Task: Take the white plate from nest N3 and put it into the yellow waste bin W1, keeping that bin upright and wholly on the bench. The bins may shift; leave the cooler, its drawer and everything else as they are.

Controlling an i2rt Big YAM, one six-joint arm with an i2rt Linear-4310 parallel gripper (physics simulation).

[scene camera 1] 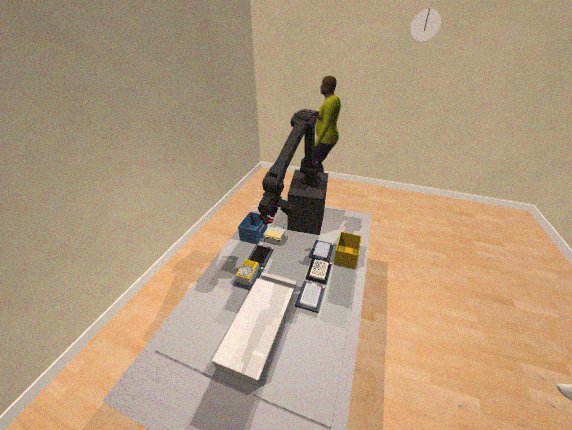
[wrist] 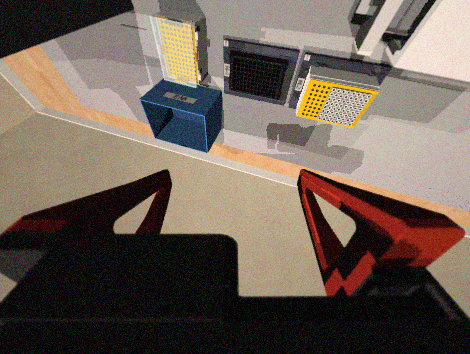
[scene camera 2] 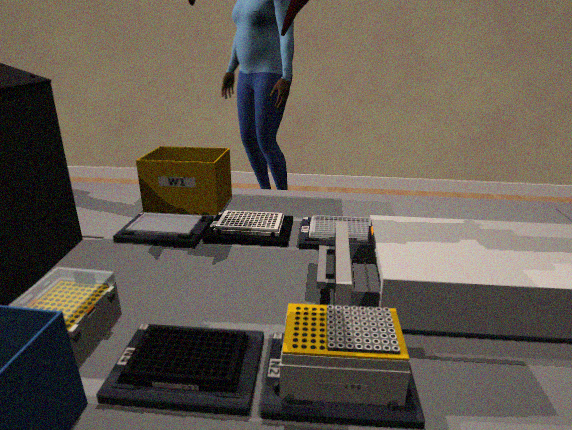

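Where they show: gripper, between the fingertips: (scene camera 1: 267, 216) (wrist: 234, 176) (scene camera 2: 236, 18); arm's base, origin of its link: (scene camera 1: 310, 180).
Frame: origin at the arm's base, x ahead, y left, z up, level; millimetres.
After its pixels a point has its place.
Observation:
A white plate with a grid of wells (scene camera 1: 319, 269) @[y 233, x 428, z -322 mm] (scene camera 2: 249, 221) @[y 221, x 427, z -318 mm] sits in the middle dark nest (scene camera 2: 288, 231) @[y 222, x 506, z -332 mm] of the far row in scene camera 2; the nest's label is not legible. The yellow bin W1 (scene camera 1: 346, 257) @[y 360, x 325, z -263 mm] (scene camera 2: 184, 187) @[y 286, x 261, z -281 mm] stands upright on the bench behind the row's left end in that view; its inside is mostly hidden there. My gripper (scene camera 1: 267, 220) @[y -49, x 506, z 31 mm] (scene camera 2: 237, 19) @[y -49, x 506, z 31 mm] (wrist: 234, 176) @[y -49, x 506, z 31 mm] is open and empty, high above the bench. In scene camera 2, its fingertips show at the top edge. The white plate and W1 do not show in the wrist view.
A blue bin (scene camera 1: 250, 234) @[y -261, x 385, z -268 mm] (scene camera 2: 37, 355) @[y -261, x 385, z -240 mm] (wrist: 215, 120) @[y -279, x 386, z -291 mm] stands beside a lidded yellow tip box (scene camera 2: 70, 302) @[y -146, x 319, z -274 mm] (wrist: 179, 50) @[y -120, x 300, z -274 mm]. A black plate (scene camera 2: 185, 357) @[y -156, x 466, z -318 mm] (wrist: 256, 75) @[y -140, x 465, z -318 mm] and a yellow-topped box (scene camera 2: 345, 370) @[y -168, x 644, z -288 mm] (wrist: 337, 104) @[y -119, x 642, z -267 mm] sit in near nests. A long white cooler (scene camera 1: 257, 325) @[y 100, x 906, z -260 mm] (scene camera 2: 465, 265) @[y 22, x 785, z -260 mm] stands nearby.

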